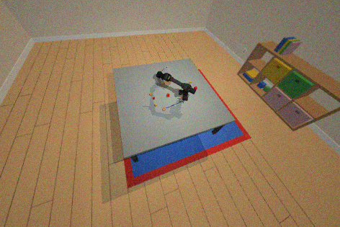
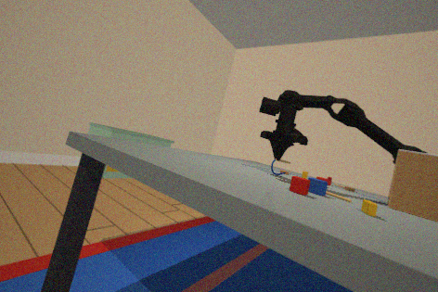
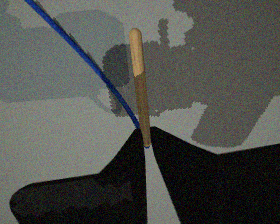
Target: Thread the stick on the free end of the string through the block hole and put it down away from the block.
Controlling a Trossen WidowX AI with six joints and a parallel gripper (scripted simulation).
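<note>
The red cube lies 130 mm behind my gripper tip, 160 mm to the right of it and 40 mm below it. Round my gripper tip: yellow block: 280 mm behind, 240 mm to the left, 50 mm below; round button: 50 mm ahead, 280 mm to the right, 50 mm below; blue cube: 170 mm behind, 160 mm to the left, 40 mm below.
</note>
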